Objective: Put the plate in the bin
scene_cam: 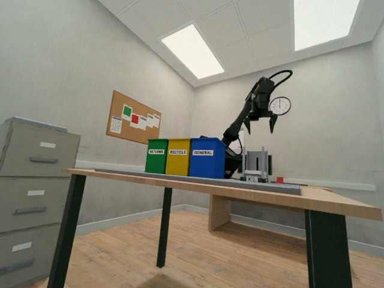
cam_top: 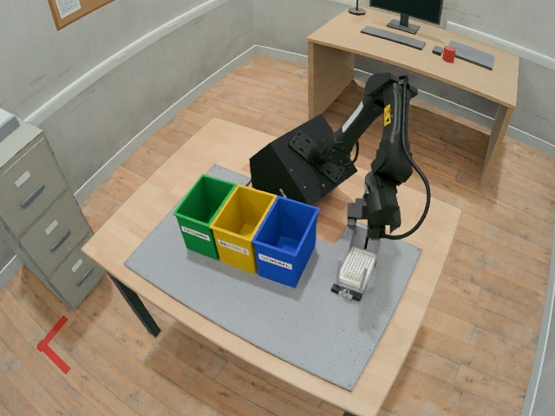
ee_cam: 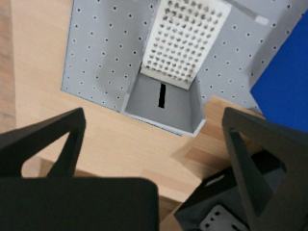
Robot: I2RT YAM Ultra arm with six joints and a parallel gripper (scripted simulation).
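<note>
Now: the 96-well plate 20 mm to the right of my hand and 190 mm below it. Also, from my hand: blue general bin 60 mm ahead, 230 mm to the right, 140 mm below; then yellow recycle bin 80 mm ahead, 360 mm to the right, 140 mm below; then green returns bin 100 mm ahead, 490 mm to the right, 140 mm below.
</note>
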